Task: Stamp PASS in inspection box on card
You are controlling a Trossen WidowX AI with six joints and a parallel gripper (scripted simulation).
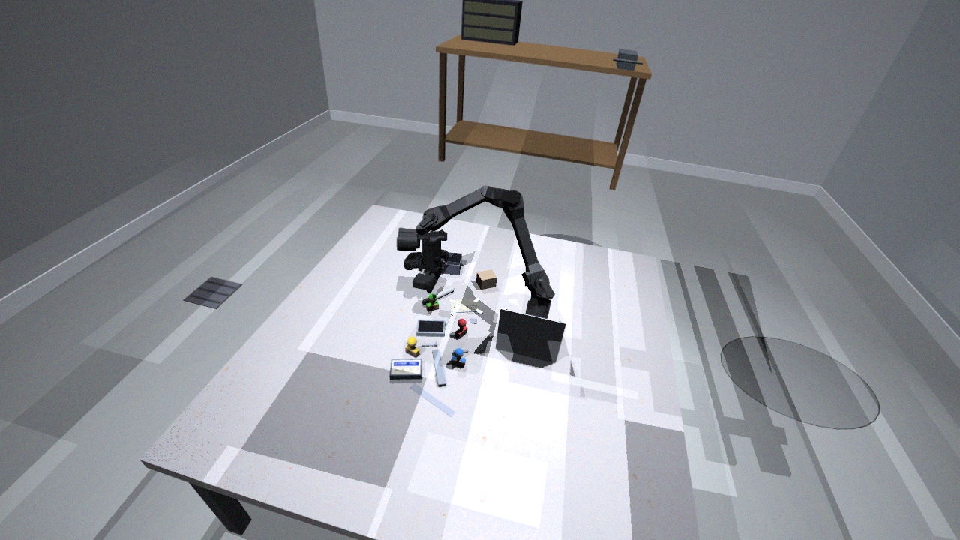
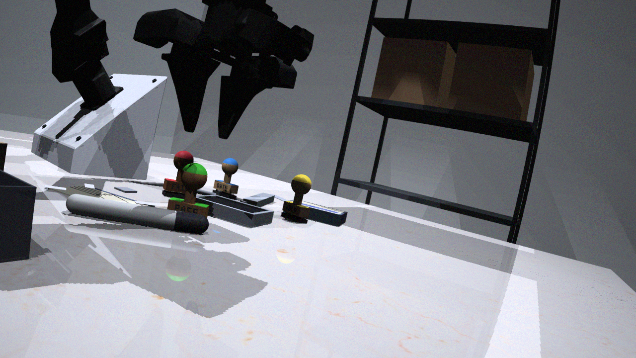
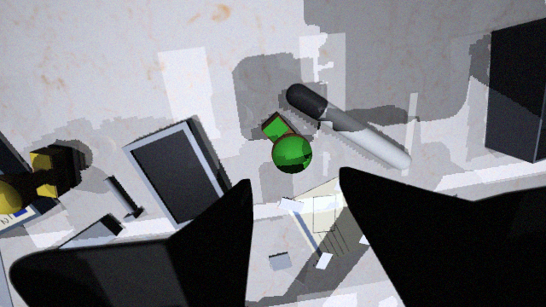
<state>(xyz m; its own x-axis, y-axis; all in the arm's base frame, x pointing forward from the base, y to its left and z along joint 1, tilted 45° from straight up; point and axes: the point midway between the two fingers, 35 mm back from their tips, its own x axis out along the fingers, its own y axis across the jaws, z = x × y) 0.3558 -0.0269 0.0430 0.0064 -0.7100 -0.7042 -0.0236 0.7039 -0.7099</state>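
Now: gripper tip 7 cm above the green stamp. Round my gripper tip: cream card: 11 cm behind, 5 cm to the right, 10 cm below; then red stamp: 13 cm behind, 8 cm to the left, 7 cm below; then ink pad: 3 cm behind, 9 cm to the left, 9 cm below.
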